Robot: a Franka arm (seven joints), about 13 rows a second.
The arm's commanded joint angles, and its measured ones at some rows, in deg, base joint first. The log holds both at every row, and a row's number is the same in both.
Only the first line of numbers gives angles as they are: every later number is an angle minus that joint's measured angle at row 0.
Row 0, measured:
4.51 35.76 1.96 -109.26 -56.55 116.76 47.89
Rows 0 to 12, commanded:
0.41 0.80 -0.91 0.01 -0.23 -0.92 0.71
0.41 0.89 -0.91 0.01 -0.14 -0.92 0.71
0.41 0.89 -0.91 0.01 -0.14 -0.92 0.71
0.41 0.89 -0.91 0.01 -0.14 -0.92 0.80
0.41 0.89 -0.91 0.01 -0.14 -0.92 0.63
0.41 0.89 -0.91 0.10 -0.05 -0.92 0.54
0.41 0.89 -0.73 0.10 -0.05 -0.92 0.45
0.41 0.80 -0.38 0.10 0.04 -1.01 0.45
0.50 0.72 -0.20 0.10 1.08 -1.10 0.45
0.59 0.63 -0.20 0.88 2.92 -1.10 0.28
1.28 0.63 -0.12 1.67 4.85 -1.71 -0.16
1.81 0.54 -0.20 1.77 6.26 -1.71 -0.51
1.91 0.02 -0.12 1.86 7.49 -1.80 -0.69
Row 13, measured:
0.87 0.82 0.02 1.22 5.05 -0.45 0.01
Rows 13 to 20, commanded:
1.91 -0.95 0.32 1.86 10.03 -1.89 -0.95
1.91 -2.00 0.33 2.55 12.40 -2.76 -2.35
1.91 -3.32 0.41 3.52 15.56 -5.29 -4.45
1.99 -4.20 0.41 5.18 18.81 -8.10 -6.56
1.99 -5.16 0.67 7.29 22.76 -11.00 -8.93
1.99 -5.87 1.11 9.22 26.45 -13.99 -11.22
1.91 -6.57 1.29 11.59 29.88 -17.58 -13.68
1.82 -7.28 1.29 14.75 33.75 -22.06 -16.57
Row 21, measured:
1.94 -6.03 0.81 10.14 28.01 -15.48 -11.85
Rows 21 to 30, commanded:
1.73 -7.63 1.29 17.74 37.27 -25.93 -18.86
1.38 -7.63 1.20 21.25 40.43 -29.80 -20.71
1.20 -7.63 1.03 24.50 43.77 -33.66 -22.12
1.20 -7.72 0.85 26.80 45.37 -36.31 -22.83
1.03 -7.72 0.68 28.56 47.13 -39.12 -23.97
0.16 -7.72 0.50 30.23 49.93 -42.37 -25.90
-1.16 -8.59 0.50 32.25 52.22 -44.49 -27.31
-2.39 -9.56 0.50 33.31 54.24 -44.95 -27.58
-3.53 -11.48 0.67 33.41 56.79 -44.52 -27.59
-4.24 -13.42 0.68 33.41 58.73 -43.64 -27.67
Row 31, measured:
-2.29 -9.99 0.21 32.77 54.97 -43.16 -26.47
